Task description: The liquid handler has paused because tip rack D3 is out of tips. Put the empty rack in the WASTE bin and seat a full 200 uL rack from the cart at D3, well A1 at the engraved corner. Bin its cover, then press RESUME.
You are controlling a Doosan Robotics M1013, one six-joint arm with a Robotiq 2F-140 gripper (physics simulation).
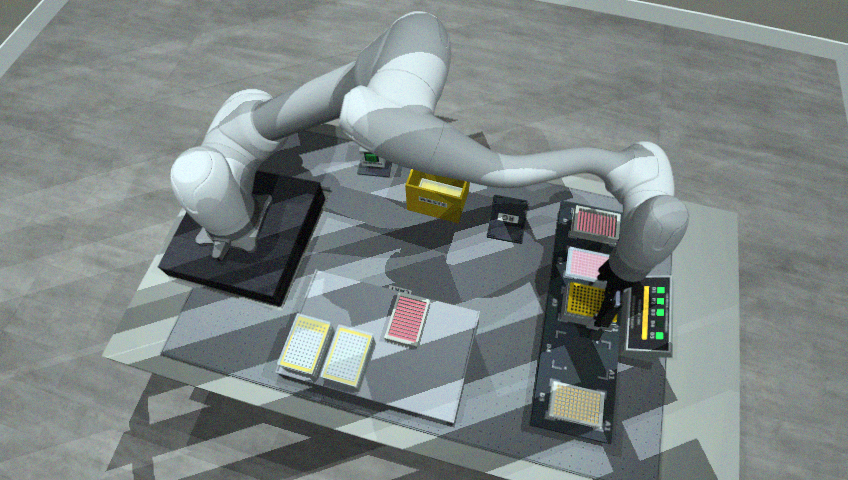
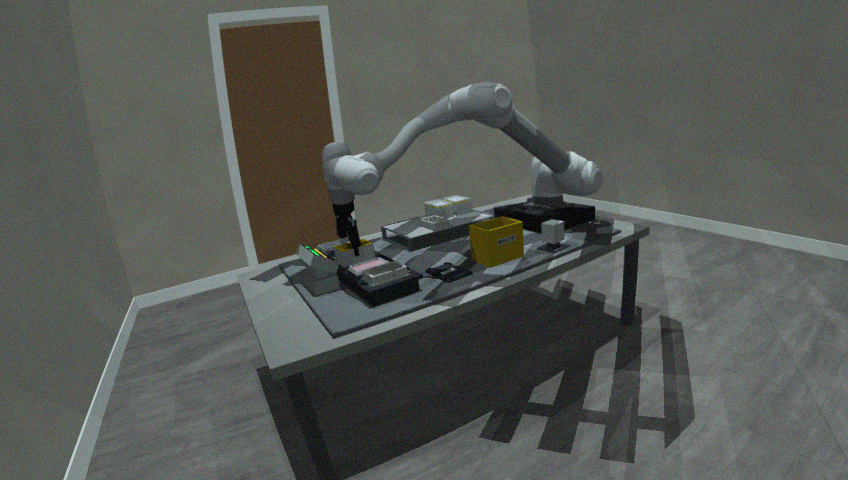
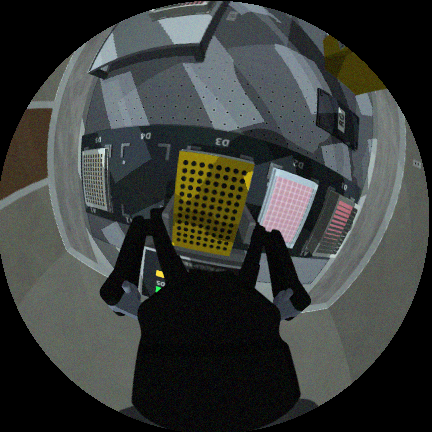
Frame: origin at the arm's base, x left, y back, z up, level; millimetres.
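Where they show: gripper, fingertip midpoint: (image 1: 592, 310) (image 2: 351, 259) (image 3: 207, 204); arm's base at its link origin: (image 1: 236, 220) (image 2: 547, 206).
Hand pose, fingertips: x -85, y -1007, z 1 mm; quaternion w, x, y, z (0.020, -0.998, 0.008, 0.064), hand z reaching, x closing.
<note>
Each offset is from my fingertips to the top centre of the thing. "*": to the spot under its first point. Level surfaces: height alone.
The empty tip rack @(dx +3, dy +14, dz +54 mm) (image 1: 583, 299) (image 2: 364, 243) (image 3: 212, 192), yellow with dark open holes, sits at D3 on the black deck @(dz -7 mm) (image 1: 568, 359) (image 3: 135, 192). My gripper (image 1: 604, 300) (image 2: 351, 248) (image 3: 207, 204) points down over it, its grey pads against the rack's two long sides; it looks shut on the rack, which still sits in its slot. Two tip racks @(dx -233, dy +689, dz +68 mm) (image 1: 304, 344) @(dx -242, dy +582, dz +68 mm) (image 1: 348, 356), pale with yellow edges, stand on the cart @(dx -178, dy +523, dz +3 mm) (image 1: 416, 380) (image 2: 404, 233); I cannot tell their covers. The yellow WASTE bin @(dx +293, dy +456, dz +72 mm) (image 1: 433, 202) (image 2: 496, 242) (image 3: 355, 70) has something pale inside.
A pink plate @(dx +128, dy +9, dz +7 mm) (image 1: 586, 262) (image 3: 290, 207) at D2 stands close beside the gripper. A red-striped rack @(dx +252, dy +3, dz +24 mm) (image 1: 595, 224) is at D1, a tan rack @(dx -244, dy +27, dz +7 mm) (image 1: 576, 404) at D5. The status panel @(* dx -19, dy -122, dz +60 mm) (image 1: 648, 318) stands beside D3. A black RG pad @(dx +266, dy +242, dz -49 mm) (image 1: 507, 228) and a small green-faced stand (image 1: 371, 159) are near the bin.
</note>
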